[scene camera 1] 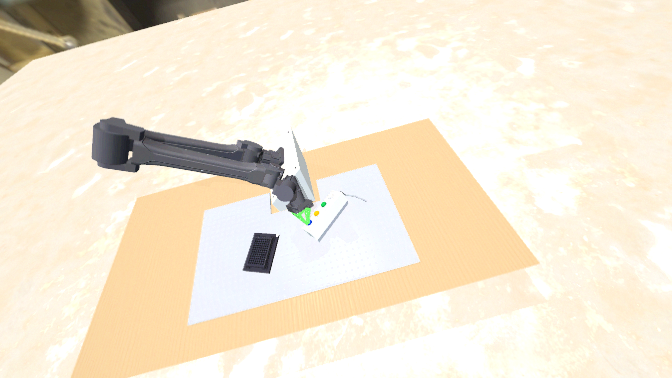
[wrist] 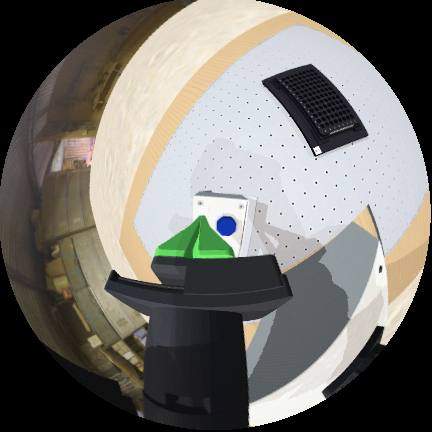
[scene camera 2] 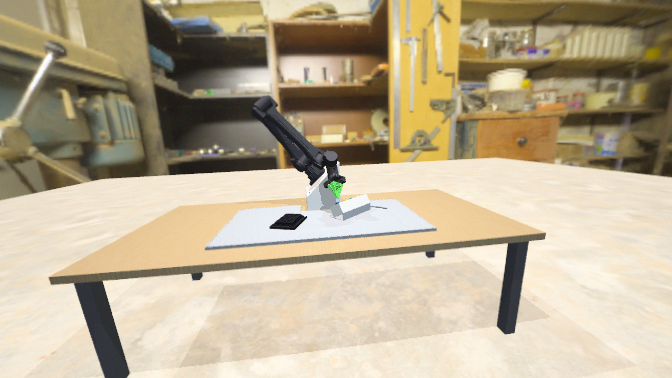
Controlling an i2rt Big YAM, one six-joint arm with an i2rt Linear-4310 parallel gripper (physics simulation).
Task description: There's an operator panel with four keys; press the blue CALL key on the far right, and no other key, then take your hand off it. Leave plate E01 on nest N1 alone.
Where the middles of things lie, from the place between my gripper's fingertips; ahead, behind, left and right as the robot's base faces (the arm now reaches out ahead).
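Labels:
Black well plate [wrist: 327, 112]: my hand 5 cm short of it, 23 cm to the left of it, 8 cm above it.

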